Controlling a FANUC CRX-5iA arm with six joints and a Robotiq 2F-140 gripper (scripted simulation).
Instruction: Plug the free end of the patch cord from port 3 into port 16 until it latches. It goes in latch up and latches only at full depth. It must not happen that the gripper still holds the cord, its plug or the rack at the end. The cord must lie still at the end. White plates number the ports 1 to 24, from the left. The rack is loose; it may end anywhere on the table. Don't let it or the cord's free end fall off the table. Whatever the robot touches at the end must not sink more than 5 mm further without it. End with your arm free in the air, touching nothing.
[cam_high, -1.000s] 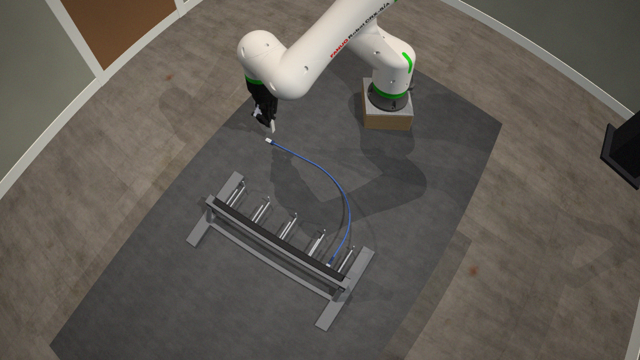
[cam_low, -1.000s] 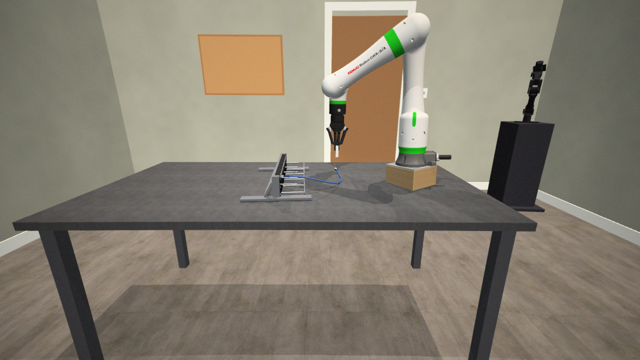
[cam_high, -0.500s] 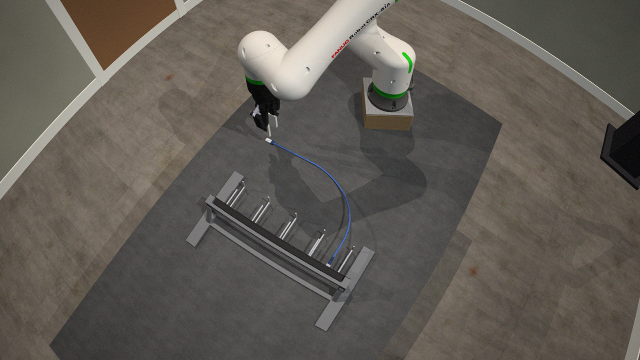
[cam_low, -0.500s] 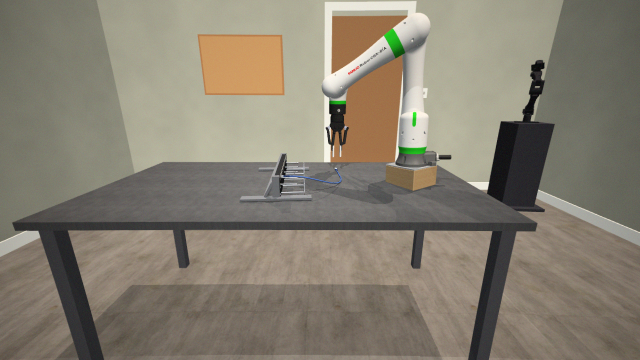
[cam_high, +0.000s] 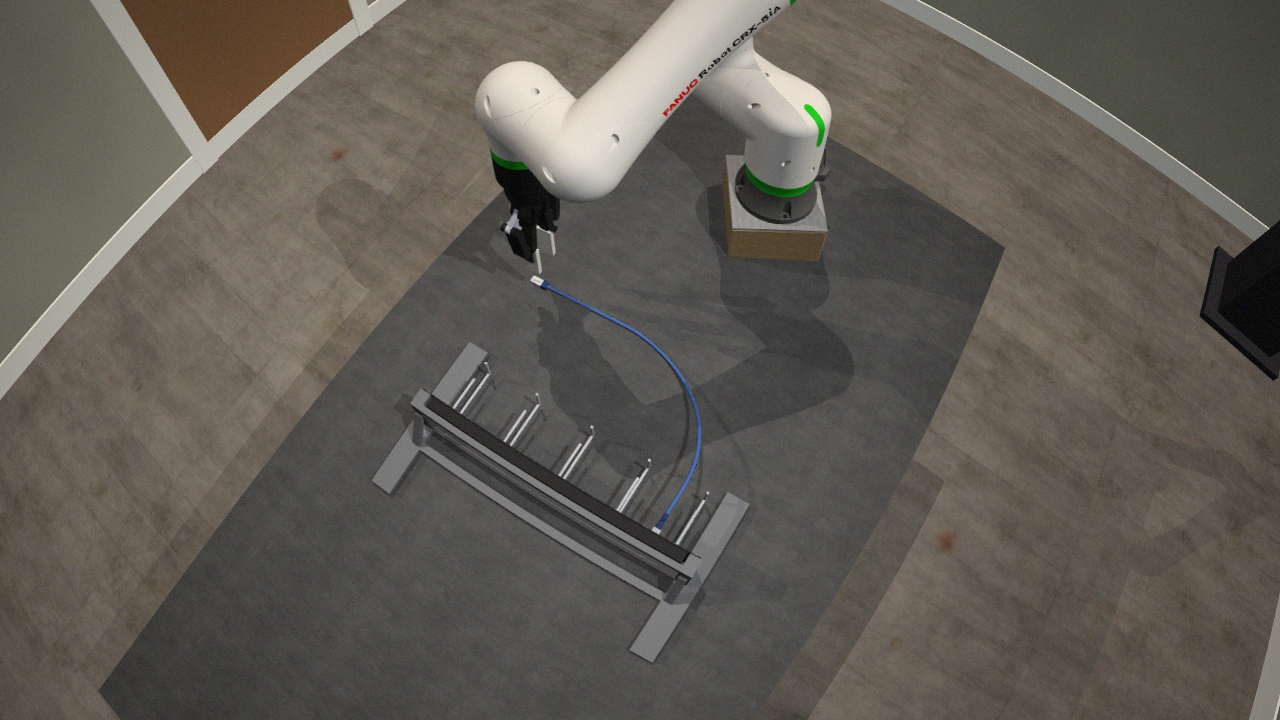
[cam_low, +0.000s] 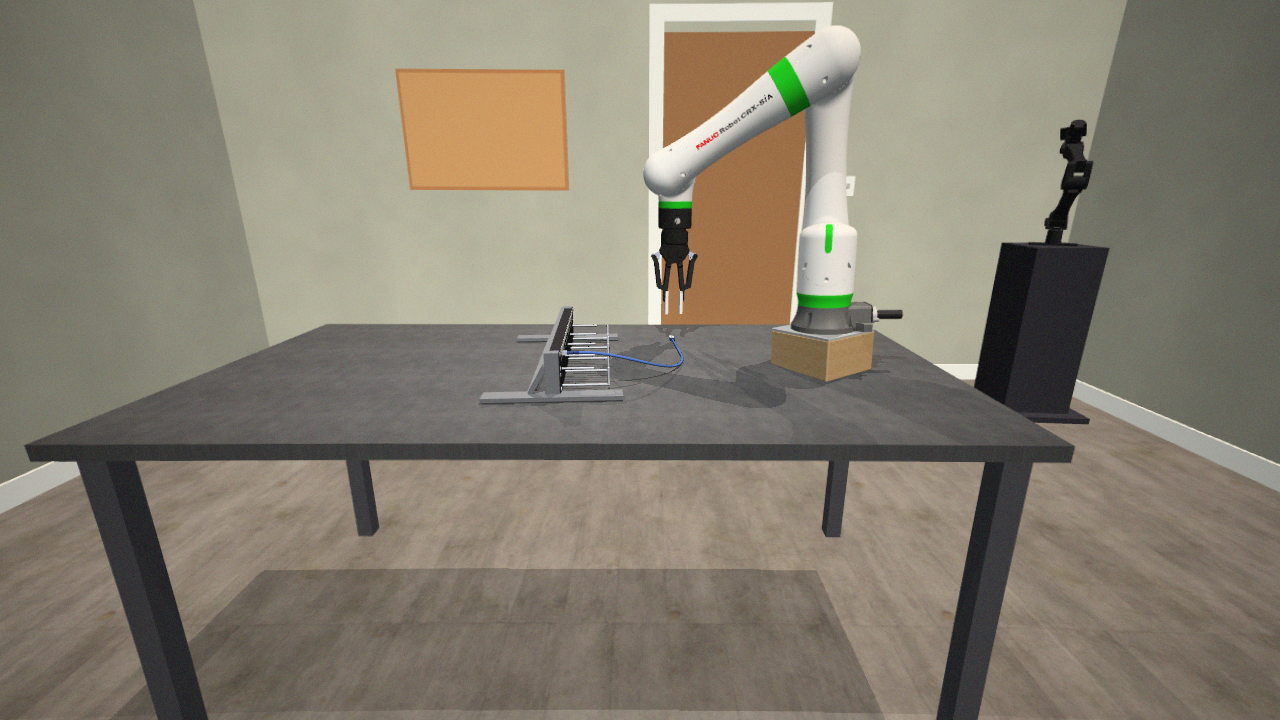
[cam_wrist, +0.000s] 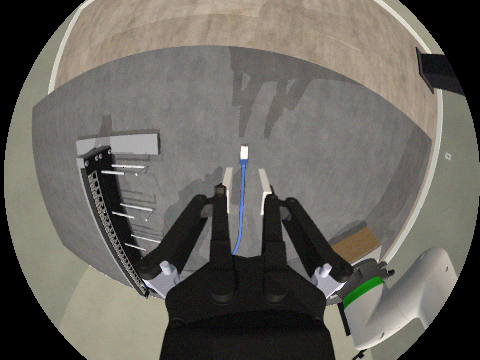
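Right now the plug is 1 cm to the right of my hand and 11 cm below it.
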